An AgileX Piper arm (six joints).
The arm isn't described. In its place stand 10 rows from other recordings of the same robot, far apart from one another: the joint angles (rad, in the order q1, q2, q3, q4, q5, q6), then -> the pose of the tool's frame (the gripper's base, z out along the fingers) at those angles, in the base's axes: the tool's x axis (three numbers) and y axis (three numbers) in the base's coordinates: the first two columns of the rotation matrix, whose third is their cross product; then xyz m.
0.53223, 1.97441, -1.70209, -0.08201, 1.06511, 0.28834 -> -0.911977, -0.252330, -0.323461, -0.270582, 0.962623, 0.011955, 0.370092, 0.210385, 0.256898
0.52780, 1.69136, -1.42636, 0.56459, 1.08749, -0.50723 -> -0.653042, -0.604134, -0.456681, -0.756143, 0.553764, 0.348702, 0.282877, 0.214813, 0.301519
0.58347, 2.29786, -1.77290, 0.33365, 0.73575, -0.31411 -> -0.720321, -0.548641, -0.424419, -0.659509, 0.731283, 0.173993, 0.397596, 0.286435, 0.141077
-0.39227, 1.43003, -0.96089, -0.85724, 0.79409, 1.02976 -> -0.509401, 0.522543, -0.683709, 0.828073, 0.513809, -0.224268, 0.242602, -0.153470, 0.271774
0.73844, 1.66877, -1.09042, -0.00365, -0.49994, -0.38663 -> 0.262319, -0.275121, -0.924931, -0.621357, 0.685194, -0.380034, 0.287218, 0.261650, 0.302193
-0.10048, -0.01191, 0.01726, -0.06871, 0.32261, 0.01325 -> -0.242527, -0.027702, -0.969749, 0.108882, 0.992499, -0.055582, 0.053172, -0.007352, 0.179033
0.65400, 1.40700, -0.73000, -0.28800, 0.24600, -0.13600 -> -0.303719, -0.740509, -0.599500, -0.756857, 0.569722, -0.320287, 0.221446, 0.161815, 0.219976
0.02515, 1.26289, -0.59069, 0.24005, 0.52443, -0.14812 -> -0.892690, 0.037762, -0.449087, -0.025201, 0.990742, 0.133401, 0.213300, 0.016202, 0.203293
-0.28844, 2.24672, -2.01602, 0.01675, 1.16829, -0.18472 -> -0.961764, 0.100538, -0.254758, 0.111970, 0.993236, -0.030738, 0.461938, -0.135601, 0.217098
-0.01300, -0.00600, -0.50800, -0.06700, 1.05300, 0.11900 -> -0.428474, 0.091127, -0.898947, 0.102429, 0.993387, 0.051879, -0.006580, -0.005209, 0.280301
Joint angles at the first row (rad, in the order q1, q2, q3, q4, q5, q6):
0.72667, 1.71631, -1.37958, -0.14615, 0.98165, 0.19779
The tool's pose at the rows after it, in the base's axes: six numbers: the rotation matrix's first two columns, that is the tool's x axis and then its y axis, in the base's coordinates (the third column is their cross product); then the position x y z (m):
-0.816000, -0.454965, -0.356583, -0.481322, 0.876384, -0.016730, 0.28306, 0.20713, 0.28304
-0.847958, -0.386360, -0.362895, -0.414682, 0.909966, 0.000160, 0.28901, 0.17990, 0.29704
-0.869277, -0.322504, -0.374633, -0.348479, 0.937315, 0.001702, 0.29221, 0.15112, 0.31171
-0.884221, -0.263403, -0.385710, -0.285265, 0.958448, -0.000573, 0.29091, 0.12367, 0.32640
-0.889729, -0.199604, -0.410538, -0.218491, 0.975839, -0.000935, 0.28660, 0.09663, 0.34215
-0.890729, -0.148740, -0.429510, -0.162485, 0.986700, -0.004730, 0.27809, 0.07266, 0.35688
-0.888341, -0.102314, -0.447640, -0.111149, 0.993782, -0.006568, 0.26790, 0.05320, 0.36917
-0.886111, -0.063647, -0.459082, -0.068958, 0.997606, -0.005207, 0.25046, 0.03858, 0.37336
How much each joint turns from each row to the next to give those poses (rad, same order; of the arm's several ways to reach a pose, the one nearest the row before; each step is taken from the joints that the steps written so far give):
-0.07738, -0.03666, 0.00002, 0.06561, 0.01878, -0.02257
-0.07873, -0.04403, 0.00001, 0.02054, 0.03435, -0.01115
-0.07978, -0.04723, -0.00002, 0.00431, 0.03402, -0.01150
-0.07461, -0.04953, -0.00001, 0.00048, 0.03747, -0.01087
-0.07594, -0.05402, 0.00000, 0.00000, 0.02680, -0.00919
-0.06860, -0.05422, 0.00002, 0.00001, 0.03316, -0.01479
-0.05850, -0.04979, 0.00201, -0.00002, 0.02748, -0.00924
-0.04180, -0.06964, 0.04772, 0.00001, 0.00902, 0.00000

